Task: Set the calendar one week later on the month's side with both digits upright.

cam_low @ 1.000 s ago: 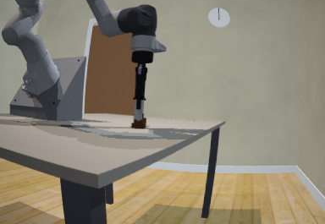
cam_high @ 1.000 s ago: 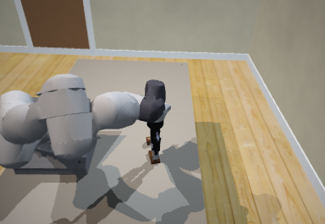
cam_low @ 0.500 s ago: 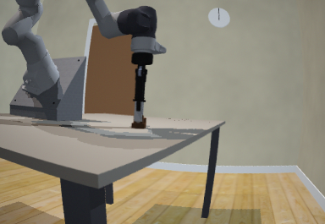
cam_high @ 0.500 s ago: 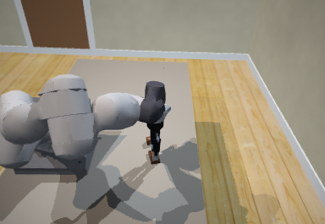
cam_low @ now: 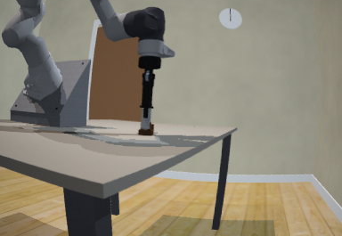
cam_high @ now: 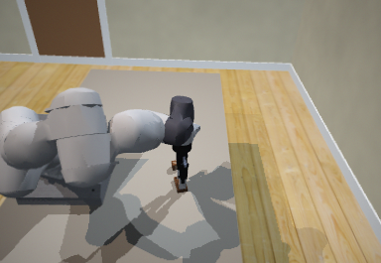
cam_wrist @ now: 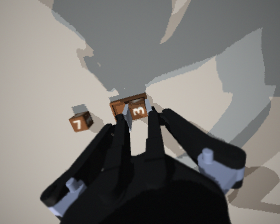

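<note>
Now: the brown tray 50 mm below my hand, 20 mm to the left of it and 10 mm behind it.
</note>
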